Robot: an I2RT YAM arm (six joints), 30 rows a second.
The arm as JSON. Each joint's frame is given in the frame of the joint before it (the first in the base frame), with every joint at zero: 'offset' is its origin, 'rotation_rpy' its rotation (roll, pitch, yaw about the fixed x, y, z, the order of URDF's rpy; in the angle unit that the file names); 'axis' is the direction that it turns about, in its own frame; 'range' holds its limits. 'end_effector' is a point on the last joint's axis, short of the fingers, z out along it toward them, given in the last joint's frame.
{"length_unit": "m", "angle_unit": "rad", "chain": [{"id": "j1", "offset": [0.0, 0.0, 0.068], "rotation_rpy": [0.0, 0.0, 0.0], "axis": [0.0, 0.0, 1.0], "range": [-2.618, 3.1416]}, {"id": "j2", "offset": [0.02, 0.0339, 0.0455], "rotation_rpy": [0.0, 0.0, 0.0], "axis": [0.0, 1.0, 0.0], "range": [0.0, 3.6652]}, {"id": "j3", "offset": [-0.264, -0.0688, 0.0], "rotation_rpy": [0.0, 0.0, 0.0], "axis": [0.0, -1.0, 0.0], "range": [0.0, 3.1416]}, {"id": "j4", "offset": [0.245, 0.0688, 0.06], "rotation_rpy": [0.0, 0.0, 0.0], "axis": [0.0, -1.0, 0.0], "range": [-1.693, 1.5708]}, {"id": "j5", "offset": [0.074, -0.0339, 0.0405], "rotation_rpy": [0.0, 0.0, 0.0], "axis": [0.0, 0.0, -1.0], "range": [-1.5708, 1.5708]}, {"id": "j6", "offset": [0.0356, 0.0, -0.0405], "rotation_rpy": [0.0, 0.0, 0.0], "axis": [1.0, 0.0, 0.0], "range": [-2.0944, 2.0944]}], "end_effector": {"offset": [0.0, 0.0, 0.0], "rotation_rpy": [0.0, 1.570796, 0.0]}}
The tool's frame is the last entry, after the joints.
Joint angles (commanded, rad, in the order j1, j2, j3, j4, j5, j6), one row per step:
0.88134, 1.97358, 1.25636, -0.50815, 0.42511, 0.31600
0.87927, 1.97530, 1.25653, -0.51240, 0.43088, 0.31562
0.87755, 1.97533, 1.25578, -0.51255, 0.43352, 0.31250
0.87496, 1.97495, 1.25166, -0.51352, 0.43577, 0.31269
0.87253, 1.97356, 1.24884, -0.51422, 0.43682, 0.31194
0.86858, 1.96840, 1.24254, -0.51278, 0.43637, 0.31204
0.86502, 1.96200, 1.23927, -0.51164, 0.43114, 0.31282
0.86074, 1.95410, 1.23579, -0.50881, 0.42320, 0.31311
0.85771, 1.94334, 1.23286, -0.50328, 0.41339, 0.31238
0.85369, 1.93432, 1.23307, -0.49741, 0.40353, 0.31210
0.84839, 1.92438, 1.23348, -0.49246, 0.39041, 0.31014
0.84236, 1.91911, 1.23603, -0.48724, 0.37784, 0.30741
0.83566, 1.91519, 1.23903, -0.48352, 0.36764, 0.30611
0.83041, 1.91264, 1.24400, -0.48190, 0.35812, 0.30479
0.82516, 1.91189, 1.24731, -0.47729, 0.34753, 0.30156
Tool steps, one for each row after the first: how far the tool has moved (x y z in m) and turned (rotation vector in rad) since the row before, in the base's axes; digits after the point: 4 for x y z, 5 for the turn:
0.0005, -0.0009, -0.0007, -0.00813, -0.00048, -0.00368
0.0004, -0.0006, -0.0002, -0.00391, -0.00121, 0.00007
0.0001, -0.0015, -0.0009, -0.00488, 0.00138, -0.00350
0.0002, -0.0012, -0.0002, -0.00266, 0.00064, -0.00213
0.0002, -0.0020, 0.0003, 0.00055, 0.00013, -0.00389
0.0004, -0.0014, 0.0014, 0.00685, 0.00097, -0.00251
0.0006, -0.0014, 0.0019, 0.01052, 0.00096, -0.00188
0.0004, -0.0008, 0.0032, 0.01576, -0.00173, 0.00096
0.0011, -0.0005, 0.0034, 0.01730, -0.00294, -0.00026
0.0013, -0.0009, 0.0037, 0.01853, -0.00093, 0.00124
0.0019, -0.0006, 0.0026, 0.01605, -0.00001, 0.00113
0.0022, -0.0009, 0.0023, 0.01351, -0.00018, -0.00156
0.0019, -0.0004, 0.0022, 0.01194, 0.00024, -0.00028
0.0019, -0.0003, 0.0013, 0.01125, 0.00108, 0.00187

